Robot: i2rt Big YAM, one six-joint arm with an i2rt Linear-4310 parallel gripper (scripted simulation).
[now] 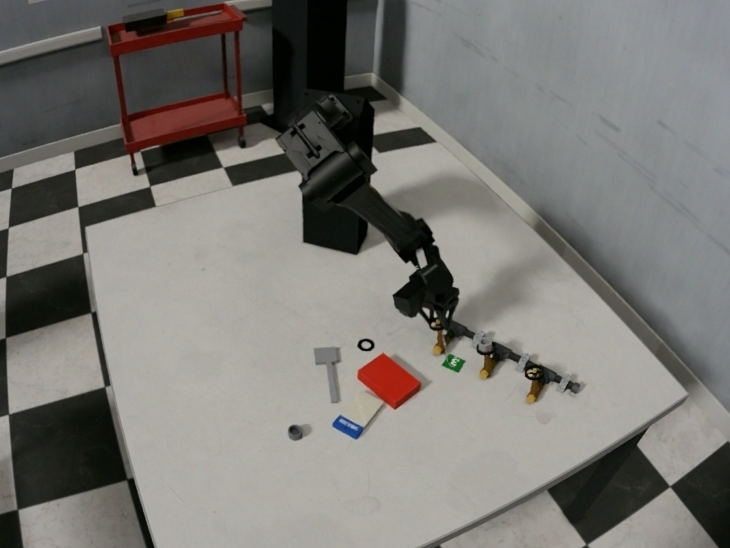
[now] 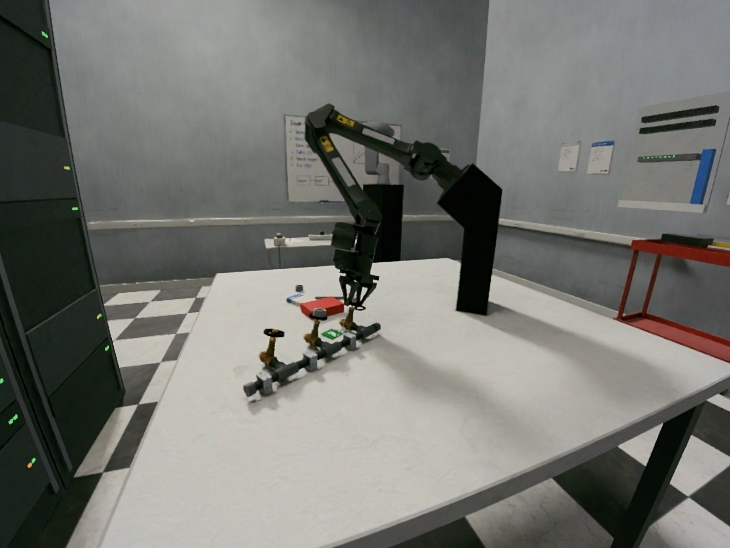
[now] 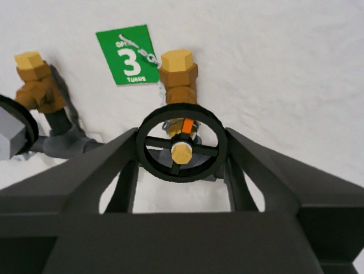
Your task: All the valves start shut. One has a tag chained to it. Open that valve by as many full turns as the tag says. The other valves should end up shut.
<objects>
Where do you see a red box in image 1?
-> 388, 380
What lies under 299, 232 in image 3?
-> My gripper.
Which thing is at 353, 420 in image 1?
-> A card.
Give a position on a black handwheel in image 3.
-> At 190, 112
</objects>
